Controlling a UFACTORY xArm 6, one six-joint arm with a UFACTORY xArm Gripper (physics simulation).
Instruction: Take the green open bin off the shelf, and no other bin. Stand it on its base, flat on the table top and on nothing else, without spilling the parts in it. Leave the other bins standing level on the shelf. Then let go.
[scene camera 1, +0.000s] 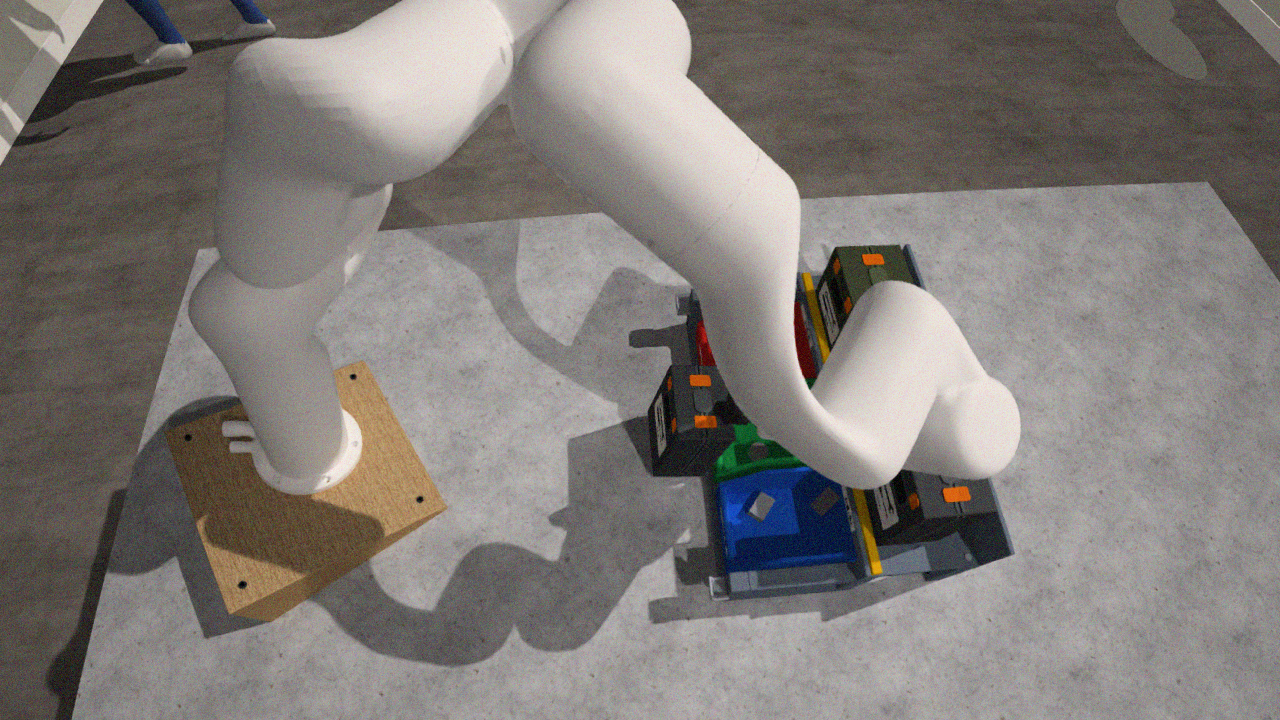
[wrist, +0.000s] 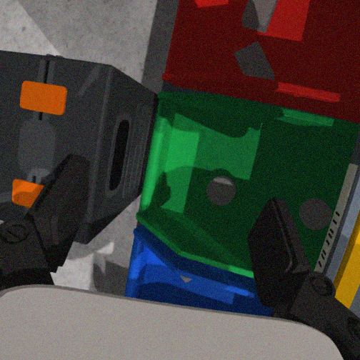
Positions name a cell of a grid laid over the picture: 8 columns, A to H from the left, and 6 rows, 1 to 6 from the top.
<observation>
green open bin: scene camera 1 E4; wrist F3
red bin: scene camera 1 F3; wrist G1
blue bin: scene camera 1 E5; wrist D5
</observation>
